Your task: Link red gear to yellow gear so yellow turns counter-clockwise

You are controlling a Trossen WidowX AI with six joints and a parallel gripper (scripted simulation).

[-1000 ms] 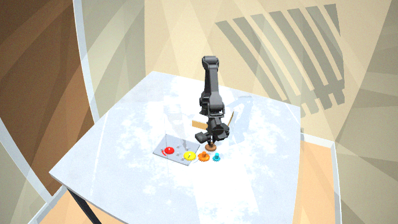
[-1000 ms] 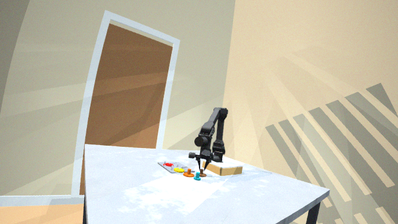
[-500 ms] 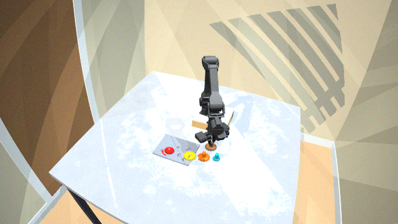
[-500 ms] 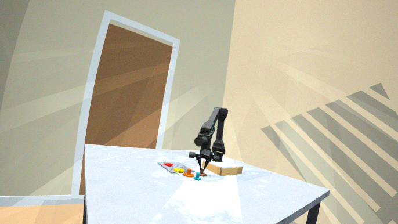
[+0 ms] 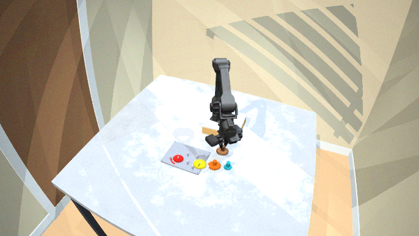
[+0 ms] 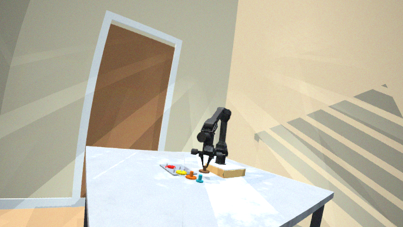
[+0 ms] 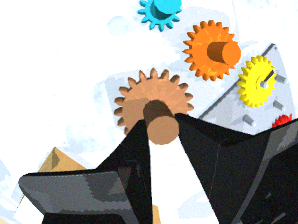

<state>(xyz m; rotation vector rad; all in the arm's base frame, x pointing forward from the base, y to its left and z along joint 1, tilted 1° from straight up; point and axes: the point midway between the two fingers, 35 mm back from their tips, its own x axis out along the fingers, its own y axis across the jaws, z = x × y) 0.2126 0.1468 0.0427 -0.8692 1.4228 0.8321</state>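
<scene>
Right now my gripper tip is 180 mm to the left of the red gear, 140 mm short of it and 50 mm above it. Also, from my gripper tip: brown gear (10 mm below); small cyan gear (60 mm to the left, 60 mm ahead, 50 mm below); orange gear (80 mm ahead, 50 mm below).
</scene>
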